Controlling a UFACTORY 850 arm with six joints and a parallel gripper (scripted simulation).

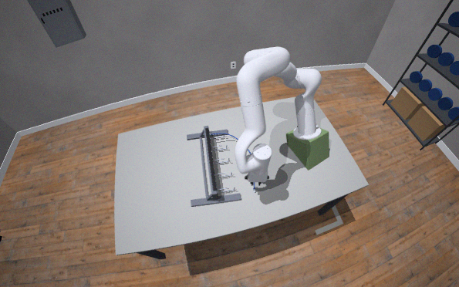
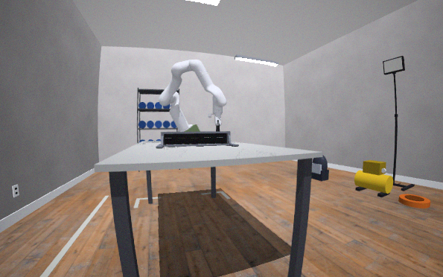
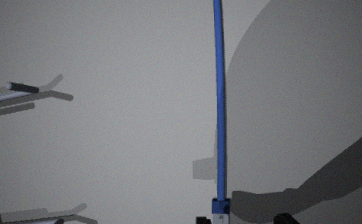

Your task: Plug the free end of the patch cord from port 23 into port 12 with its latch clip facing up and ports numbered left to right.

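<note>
My hand is 90 mm above the plug and 20 mm to the right of it.
</note>
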